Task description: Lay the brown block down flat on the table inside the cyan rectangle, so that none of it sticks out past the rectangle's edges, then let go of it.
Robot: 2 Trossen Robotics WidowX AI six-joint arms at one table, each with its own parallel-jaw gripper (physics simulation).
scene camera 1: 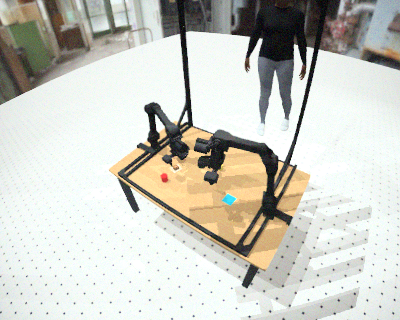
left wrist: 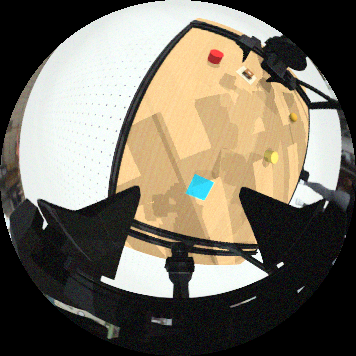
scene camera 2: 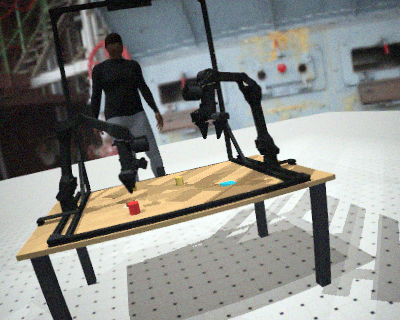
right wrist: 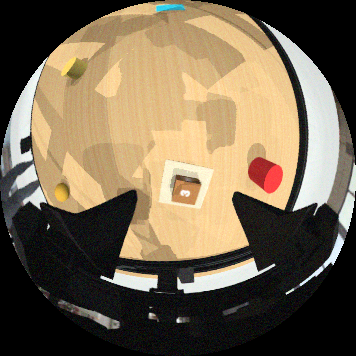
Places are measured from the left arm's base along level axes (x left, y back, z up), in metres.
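Pixels of known places: left gripper, between the fingertips: (left wrist: 192, 191) (scene camera 2: 211, 139); right gripper, between the fingertips: (scene camera 1: 177, 162) (left wrist: 254, 70) (scene camera 2: 132, 190) (right wrist: 186, 195); left arm's base, origin of its link: (scene camera 1: 268, 212) (left wrist: 179, 247) (scene camera 2: 271, 166); right arm's base, origin of its link: (scene camera 1: 155, 146) (scene camera 2: 69, 210) (right wrist: 167, 272).
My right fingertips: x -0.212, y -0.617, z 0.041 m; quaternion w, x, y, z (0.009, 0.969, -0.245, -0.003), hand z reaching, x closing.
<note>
For each thing: its top centre in the pictures, then the offset to it from my right fingertips. "*": a spot on its surface instead. Level surfaces: height alone.
- brown block, centre of its top: (right wrist: 185, 193) (left wrist: 248, 72) (scene camera 1: 175, 166) dx -0.006, dy -0.021, dz -0.041 m
- flat cream square, a spot on its surface: (right wrist: 166, 172) * dx -0.019, dy +0.009, dz -0.059 m
- cyan rectangle, a spot on its surface: (left wrist: 200, 187) (scene camera 2: 227, 183) (scene camera 1: 229, 199) * dx +0.157, dy +0.379, dz -0.059 m
- red cylinder, centre of its top: (right wrist: 273, 179) (left wrist: 216, 52) (scene camera 2: 132, 203) (scene camera 1: 163, 175) dx +0.113, dy -0.050, dz -0.018 m
- yellow cylinder, centre of its top: (left wrist: 274, 157) (scene camera 2: 178, 177) dx -0.076, dy +0.269, dz -0.022 m
- small yellow-orange ball, centre of its top: (right wrist: 55, 196) (left wrist: 296, 116) dx -0.237, dy +0.083, dz -0.022 m
- wooden table, height of its surface: dz -0.061 m
The brown block (scene camera 1: 175, 167) (left wrist: 248, 73) (right wrist: 187, 194), its brown face marked with a white sign like a 3, rests within a flat cream square (right wrist: 166, 172). The cyan rectangle (scene camera 1: 229, 199) (scene camera 2: 228, 183) (left wrist: 200, 187) (right wrist: 170, 8) lies bare on the table, far from the block. My right gripper (scene camera 1: 175, 158) (scene camera 2: 131, 188) (left wrist: 254, 70) (right wrist: 186, 195) is open and empty above the block, its fingers spread to either side of it in the right wrist view. My left gripper (scene camera 1: 207, 171) (scene camera 2: 211, 136) (left wrist: 192, 191) is open and empty, high above the table. The block is not discernible in scene camera 2.
A red cylinder (scene camera 1: 164, 177) (scene camera 2: 133, 208) (left wrist: 215, 56) (right wrist: 265, 174) stands near the cream square. A yellow cylinder (scene camera 2: 179, 181) (left wrist: 271, 157) (right wrist: 74, 68) and a small yellow-orange ball (left wrist: 293, 117) (right wrist: 62, 192) lie farther off. Black rails edge the wooden table (scene camera 1: 285, 240). A person stands behind it.
</note>
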